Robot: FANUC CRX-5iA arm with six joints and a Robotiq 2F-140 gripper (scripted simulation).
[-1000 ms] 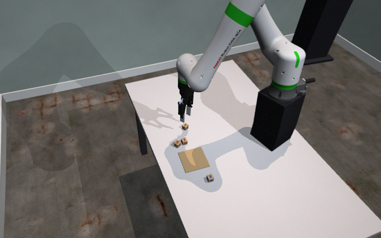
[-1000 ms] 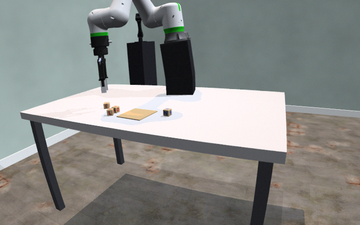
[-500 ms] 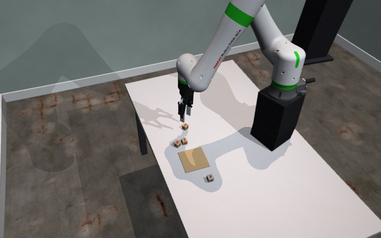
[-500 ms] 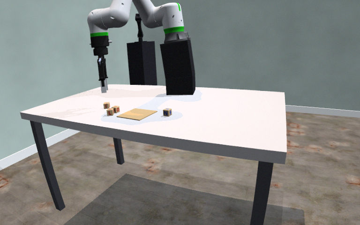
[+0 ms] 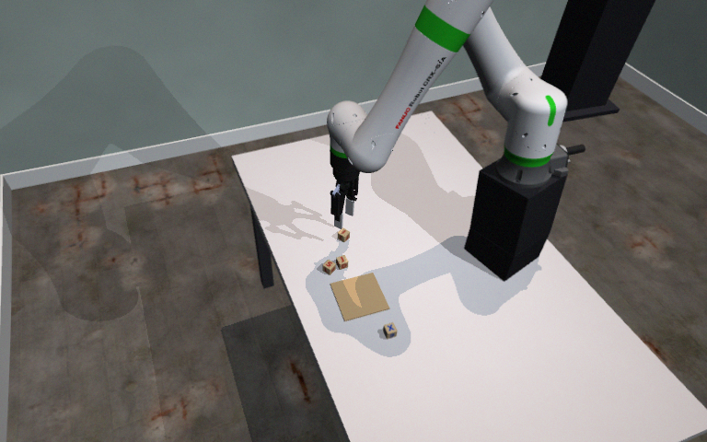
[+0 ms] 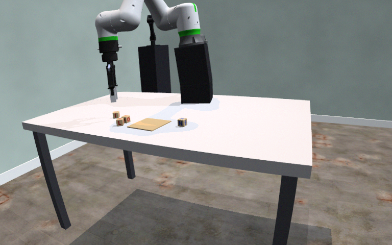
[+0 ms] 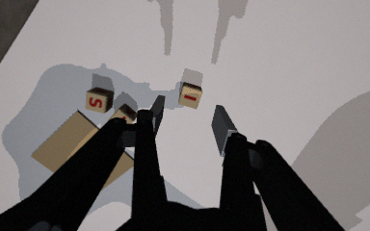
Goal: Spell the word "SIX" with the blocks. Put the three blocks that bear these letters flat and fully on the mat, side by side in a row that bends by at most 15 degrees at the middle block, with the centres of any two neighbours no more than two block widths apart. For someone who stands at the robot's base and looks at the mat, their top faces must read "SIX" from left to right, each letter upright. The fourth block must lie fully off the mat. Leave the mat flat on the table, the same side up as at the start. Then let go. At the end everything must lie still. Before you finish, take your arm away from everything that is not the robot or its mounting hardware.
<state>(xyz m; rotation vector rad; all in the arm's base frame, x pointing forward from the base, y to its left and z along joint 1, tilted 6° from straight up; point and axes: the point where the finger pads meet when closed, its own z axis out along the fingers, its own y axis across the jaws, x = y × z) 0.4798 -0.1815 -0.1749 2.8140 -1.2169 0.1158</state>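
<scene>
My gripper is now 10 cm above the block. The rest, counted from my hand: tan mat (24 cm to the left, 11 cm below, 2 cm ahead).
</scene>
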